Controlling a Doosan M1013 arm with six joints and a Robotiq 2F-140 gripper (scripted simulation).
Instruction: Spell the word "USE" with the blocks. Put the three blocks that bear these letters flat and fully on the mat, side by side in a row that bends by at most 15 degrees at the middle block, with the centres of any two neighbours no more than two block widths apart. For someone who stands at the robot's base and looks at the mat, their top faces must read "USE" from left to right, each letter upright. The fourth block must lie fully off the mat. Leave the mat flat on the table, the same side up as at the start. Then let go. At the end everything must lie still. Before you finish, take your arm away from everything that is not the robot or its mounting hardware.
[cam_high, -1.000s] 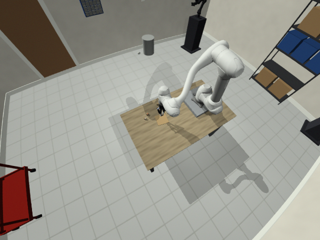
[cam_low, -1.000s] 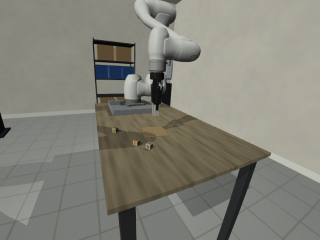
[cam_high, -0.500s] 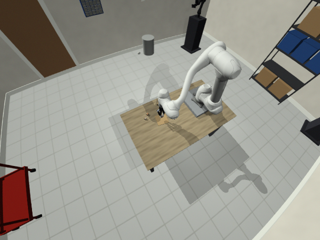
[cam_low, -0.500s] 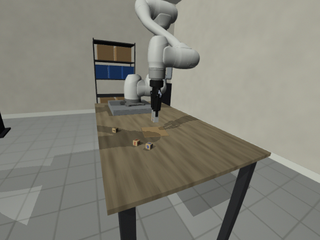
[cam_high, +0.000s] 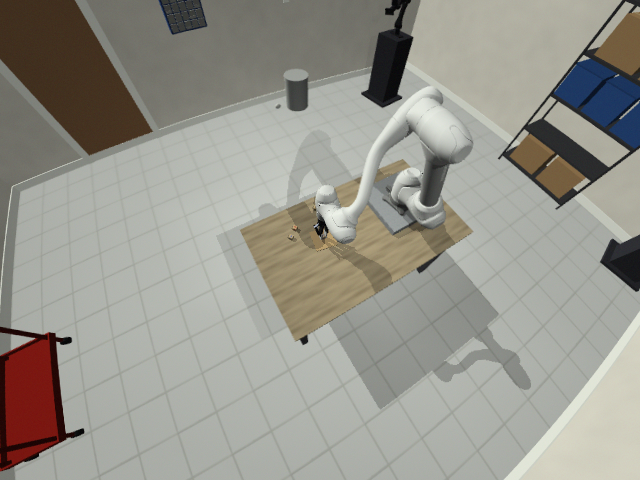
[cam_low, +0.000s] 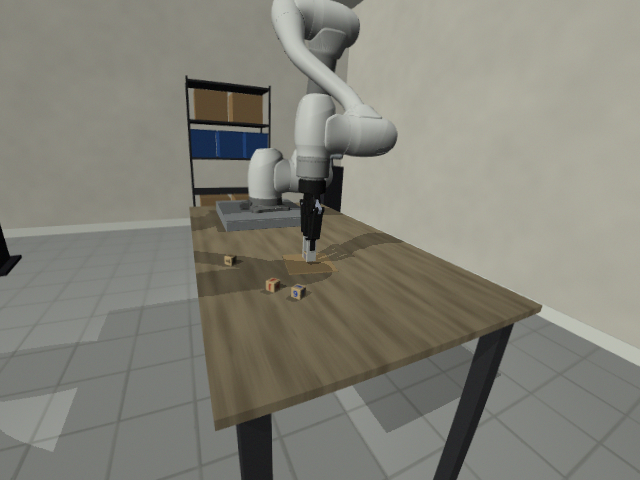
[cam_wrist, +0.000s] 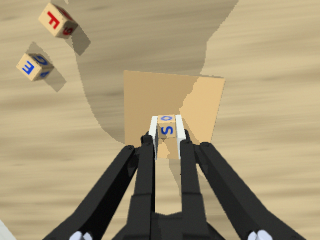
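My hand is 5 cm above the tan mat.
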